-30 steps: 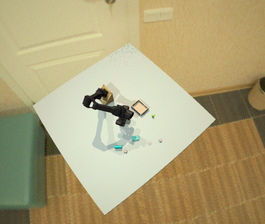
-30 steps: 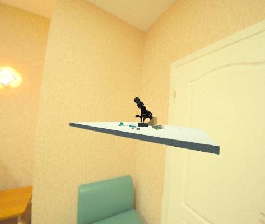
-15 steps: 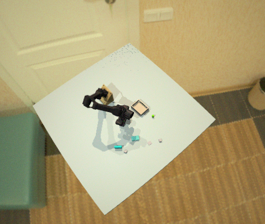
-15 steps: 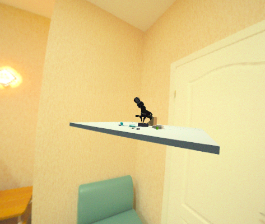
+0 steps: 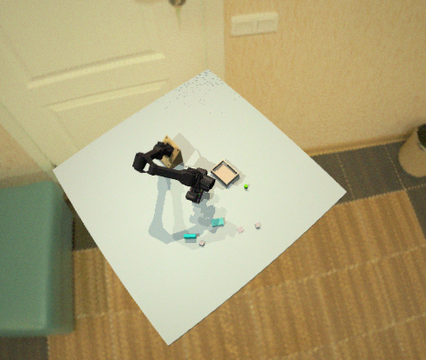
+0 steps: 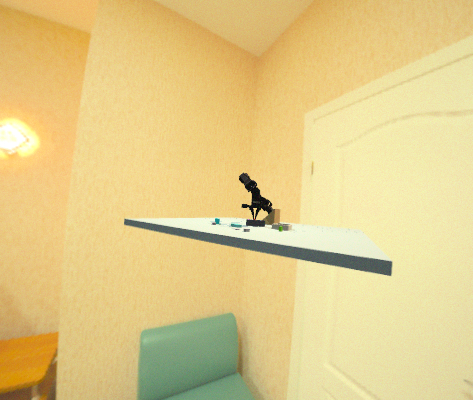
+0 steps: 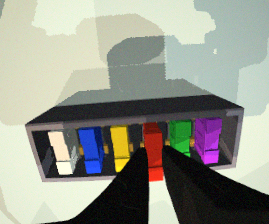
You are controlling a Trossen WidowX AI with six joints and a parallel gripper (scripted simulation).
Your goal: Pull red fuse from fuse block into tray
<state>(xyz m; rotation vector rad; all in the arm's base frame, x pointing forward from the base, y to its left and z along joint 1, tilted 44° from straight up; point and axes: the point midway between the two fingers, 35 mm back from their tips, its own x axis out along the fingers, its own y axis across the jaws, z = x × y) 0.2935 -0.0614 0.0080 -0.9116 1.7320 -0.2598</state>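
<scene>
Right now my gripper tip is 10 mm short of the green fuse, 20 mm to the left of it and 20 mm above it. From my gripper tip the other things lie so: red fuse 10 mm below; then tray 20 mm ahead, 200 mm to the left, 40 mm below.
</scene>
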